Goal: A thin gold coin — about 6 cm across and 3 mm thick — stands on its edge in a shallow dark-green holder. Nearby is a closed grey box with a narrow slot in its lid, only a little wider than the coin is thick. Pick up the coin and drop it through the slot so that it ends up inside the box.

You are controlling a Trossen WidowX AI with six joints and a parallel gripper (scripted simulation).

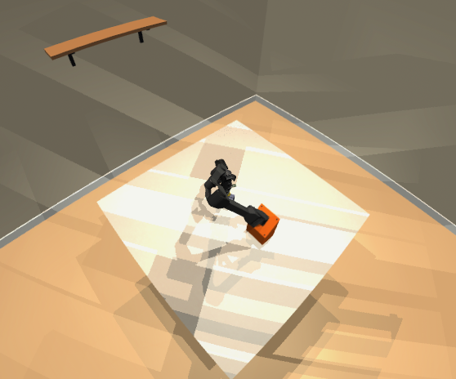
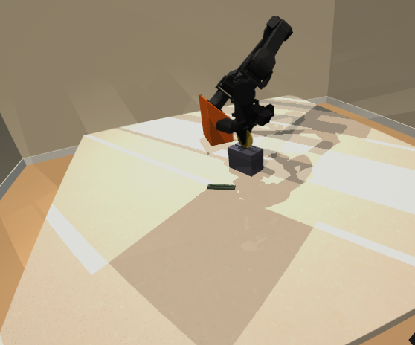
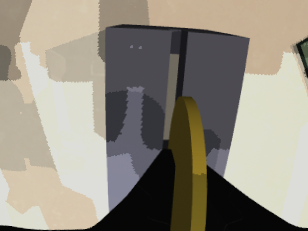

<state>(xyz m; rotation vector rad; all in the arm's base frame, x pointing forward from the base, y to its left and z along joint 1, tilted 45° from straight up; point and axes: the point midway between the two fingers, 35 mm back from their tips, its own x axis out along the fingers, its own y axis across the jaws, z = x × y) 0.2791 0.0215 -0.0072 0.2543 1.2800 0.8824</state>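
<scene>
My gripper tip is 1 cm below the gold coin.
</scene>
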